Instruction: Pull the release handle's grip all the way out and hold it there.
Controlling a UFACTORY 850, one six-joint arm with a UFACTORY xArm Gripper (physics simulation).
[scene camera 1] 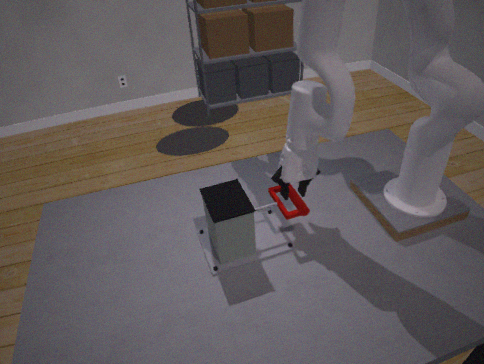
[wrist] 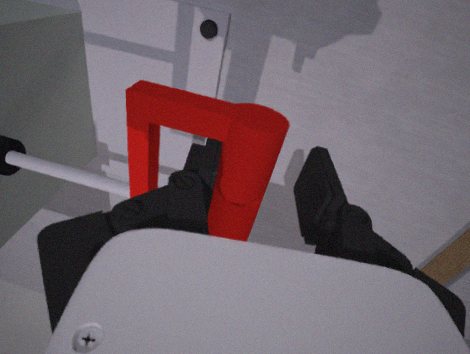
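Observation:
The release handle is a red rectangular loop with a thick round grip (scene camera 1: 299, 201) (wrist: 250, 160) on its outer side. A pale rod (scene camera 1: 265, 206) (wrist: 65, 172) joins the loop to a grey-green housing (scene camera 1: 231, 240) (wrist: 40, 75) with a black top; a length of rod shows between them. My gripper (scene camera 1: 294, 194) (wrist: 262, 158) is shut on the grip with its fingers fairly wide. One black finger is inside the loop, against the grip's inner side. The other is beyond its outer side, with a visible gap in the wrist view. The lower grip is hidden by the gripper body.
The housing stands on a pale base plate (scene camera 1: 275, 232) (wrist: 205, 60) with dark bolts at its corners. The robot's base stands on a wood-edged board (scene camera 1: 400, 234) (wrist: 450, 257) at the right of the grey table (scene camera 1: 125, 310). A shelf rack (scene camera 1: 250, 54) with boxes stands behind.

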